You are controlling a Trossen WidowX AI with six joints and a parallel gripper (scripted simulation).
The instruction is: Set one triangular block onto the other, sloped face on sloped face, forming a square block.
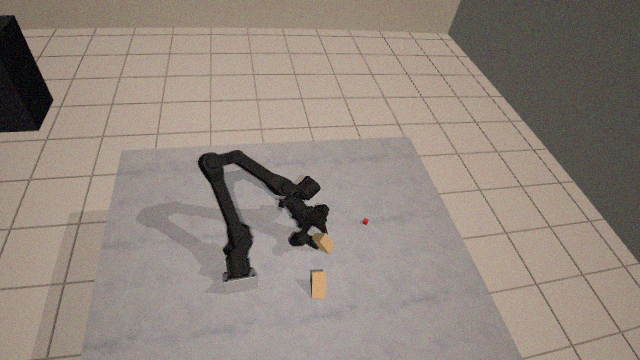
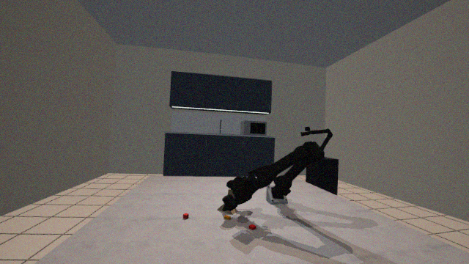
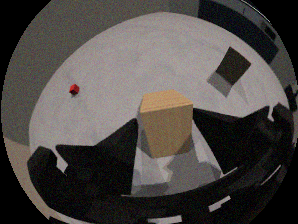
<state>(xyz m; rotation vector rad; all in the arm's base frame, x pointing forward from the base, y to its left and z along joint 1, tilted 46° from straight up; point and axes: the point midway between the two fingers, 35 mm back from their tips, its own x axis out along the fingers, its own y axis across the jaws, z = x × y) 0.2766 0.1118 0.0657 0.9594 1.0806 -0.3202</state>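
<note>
My gripper tip is 10 mm below the tan triangular block. The rest, counted from my gripper tip: small orange cube 90 mm to the left, 10 mm below, 10 mm ahead.
</note>
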